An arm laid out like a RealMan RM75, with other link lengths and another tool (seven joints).
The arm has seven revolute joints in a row. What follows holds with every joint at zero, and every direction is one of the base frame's.
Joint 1 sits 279 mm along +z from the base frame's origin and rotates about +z.
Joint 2 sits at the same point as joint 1 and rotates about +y.
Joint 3 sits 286.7 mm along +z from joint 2 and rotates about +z.
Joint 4 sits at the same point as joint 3 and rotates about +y.
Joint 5 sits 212.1 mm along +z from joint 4 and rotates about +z.
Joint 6 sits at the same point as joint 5 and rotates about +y.
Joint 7 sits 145.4 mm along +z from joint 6 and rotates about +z.
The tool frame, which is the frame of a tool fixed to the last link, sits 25 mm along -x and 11 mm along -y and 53 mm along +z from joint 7; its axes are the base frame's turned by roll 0, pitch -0.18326 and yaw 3.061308 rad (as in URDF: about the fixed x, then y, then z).
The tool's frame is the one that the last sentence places.
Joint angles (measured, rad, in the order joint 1, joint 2, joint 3, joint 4, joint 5, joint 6, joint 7), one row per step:
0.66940, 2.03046, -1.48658, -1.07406, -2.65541, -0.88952, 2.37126
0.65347, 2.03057, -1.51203, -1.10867, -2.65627, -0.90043, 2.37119
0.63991, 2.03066, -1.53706, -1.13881, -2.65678, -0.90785, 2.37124
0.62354, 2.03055, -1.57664, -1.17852, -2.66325, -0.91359, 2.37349
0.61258, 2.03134, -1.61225, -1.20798, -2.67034, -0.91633, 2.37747
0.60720, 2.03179, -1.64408, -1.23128, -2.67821, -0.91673, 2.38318
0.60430, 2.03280, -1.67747, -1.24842, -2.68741, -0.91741, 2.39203
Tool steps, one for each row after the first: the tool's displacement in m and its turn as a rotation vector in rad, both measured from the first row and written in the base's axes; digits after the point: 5 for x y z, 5 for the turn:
-0.00409, -0.00521, -0.00246, -0.01268, -0.01001, 0.02001
-0.00832, -0.01003, -0.00531, -0.02461, -0.01897, 0.04015
-0.01490, -0.01654, -0.01005, -0.04054, -0.03664, 0.07286
-0.02092, -0.02221, -0.01542, -0.05544, -0.05155, 0.10083
-0.02741, -0.02652, -0.02031, -0.06732, -0.06465, 0.12758
-0.03291, -0.03116, -0.02651, -0.08183, -0.07847, 0.14998

